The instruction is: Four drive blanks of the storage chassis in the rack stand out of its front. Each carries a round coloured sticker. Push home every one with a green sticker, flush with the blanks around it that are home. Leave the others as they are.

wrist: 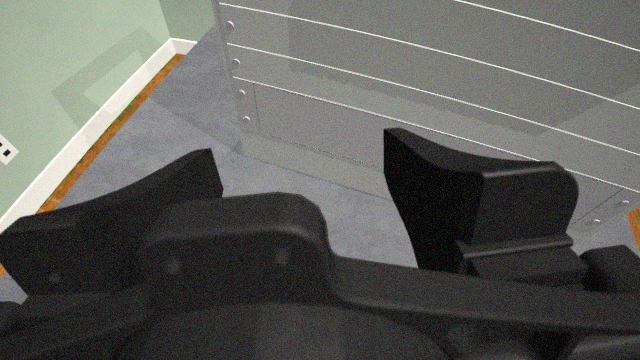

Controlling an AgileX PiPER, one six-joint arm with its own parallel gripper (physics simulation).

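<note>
My gripper (299, 160) is open, its two black fingers wide apart, with nothing seen between them. Beyond the fingertips stands the lower part of the grey rack front (320, 117), made of wide flat panels with thin bright edges and round screw heads along its left and right sides. The right finger overlaps the lowest panels in the picture; whether it touches them cannot be told. The storage chassis, its drive blanks and the coloured stickers do not show in the wrist view.
A pale green wall (75, 45) with a white skirting board (107, 112) runs along the left, with a brown strip at its foot. Part of a white socket plate (7, 150) shows at the left edge. Grey floor (175, 107) lies between wall and rack.
</note>
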